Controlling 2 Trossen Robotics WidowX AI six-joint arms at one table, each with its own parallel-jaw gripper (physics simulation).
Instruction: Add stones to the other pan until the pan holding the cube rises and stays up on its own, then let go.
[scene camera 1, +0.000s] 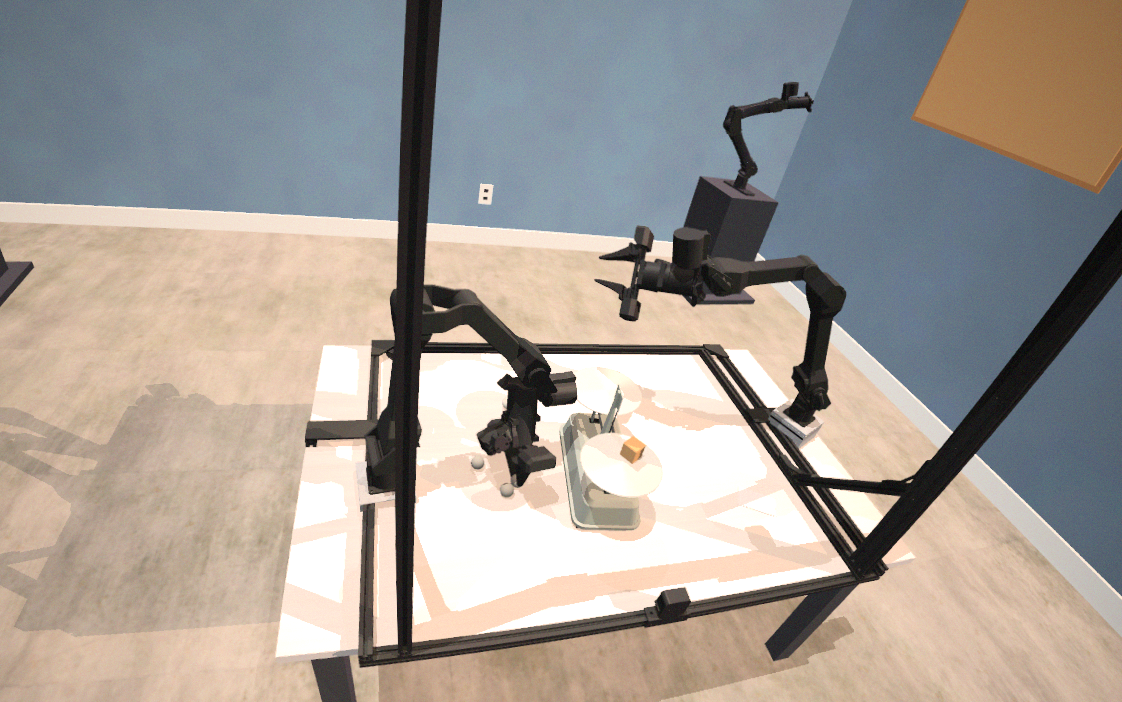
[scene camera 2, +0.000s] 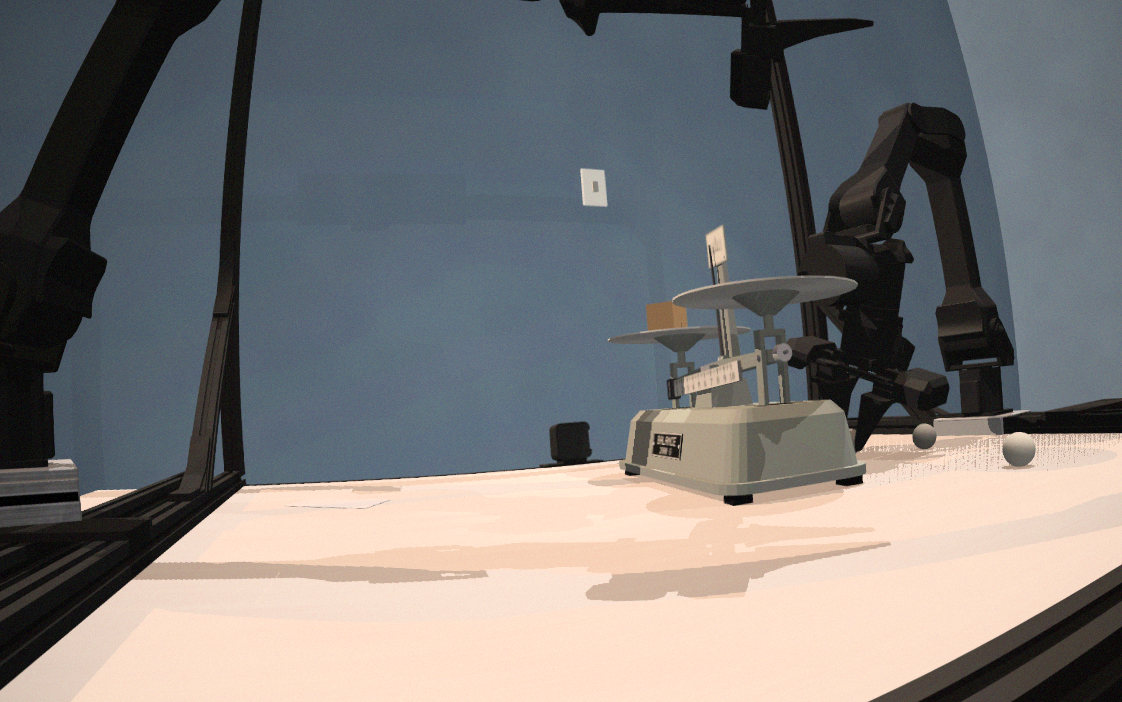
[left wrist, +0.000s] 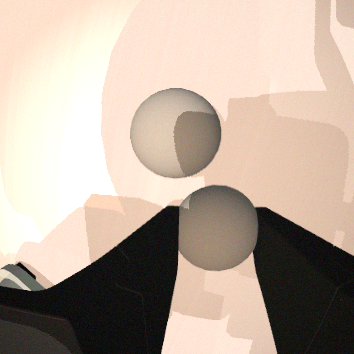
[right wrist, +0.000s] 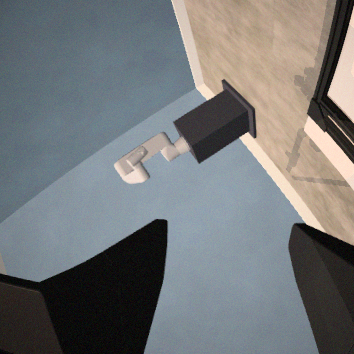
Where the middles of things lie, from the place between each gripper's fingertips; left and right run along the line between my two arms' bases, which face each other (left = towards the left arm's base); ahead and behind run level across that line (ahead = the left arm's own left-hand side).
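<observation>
The orange cube (scene camera 2: 665, 315) is 17 cm to the right of my left hand, 15 cm above it and 8 cm behind it. I see that the grey balance scale (scene camera 2: 724, 444) is 11 cm above my left hand and 17 cm to the right of it. Going by their middles, of the things named here the grey balance scale is the nearest to my left hand.
The orange cube is 190 mm below my right hand, 330 mm behind it and 20 mm to the left of it. As for the grey balance scale, my right hand is 230 mm above it, 250 mm past it and 20 mm to the right of it. Going by its middle, the grey balance scale is nearer to my left hand than to my right hand.
</observation>
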